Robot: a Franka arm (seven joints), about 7 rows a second.
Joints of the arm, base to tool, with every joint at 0 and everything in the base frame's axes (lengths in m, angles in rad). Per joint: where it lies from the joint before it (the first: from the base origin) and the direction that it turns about. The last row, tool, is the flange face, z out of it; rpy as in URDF.
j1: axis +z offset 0 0 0.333
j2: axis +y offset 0 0 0
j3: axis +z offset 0 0 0.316
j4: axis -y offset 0.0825 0 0
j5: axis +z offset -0.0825 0 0.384
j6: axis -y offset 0 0 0
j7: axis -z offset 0.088 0 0
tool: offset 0 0 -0.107 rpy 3.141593 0 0
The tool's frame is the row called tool.
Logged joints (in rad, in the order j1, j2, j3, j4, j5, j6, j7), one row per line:
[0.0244 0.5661 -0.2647 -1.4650 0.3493 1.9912 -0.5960]
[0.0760 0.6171 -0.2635 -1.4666 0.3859 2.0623 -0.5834]
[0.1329 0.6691 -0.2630 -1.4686 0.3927 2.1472 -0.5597]
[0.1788 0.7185 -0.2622 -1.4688 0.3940 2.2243 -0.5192]
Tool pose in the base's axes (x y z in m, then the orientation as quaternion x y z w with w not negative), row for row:
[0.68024 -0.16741 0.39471 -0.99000 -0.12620 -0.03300 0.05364]
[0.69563 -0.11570 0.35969 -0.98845 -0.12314 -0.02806 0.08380]
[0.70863 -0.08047 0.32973 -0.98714 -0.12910 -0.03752 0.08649]
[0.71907 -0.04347 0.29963 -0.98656 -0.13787 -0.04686 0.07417]
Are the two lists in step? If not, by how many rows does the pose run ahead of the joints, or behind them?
The pose runs 1 row behind the joints: the pose in row i belongs to the joints in row i - 1.
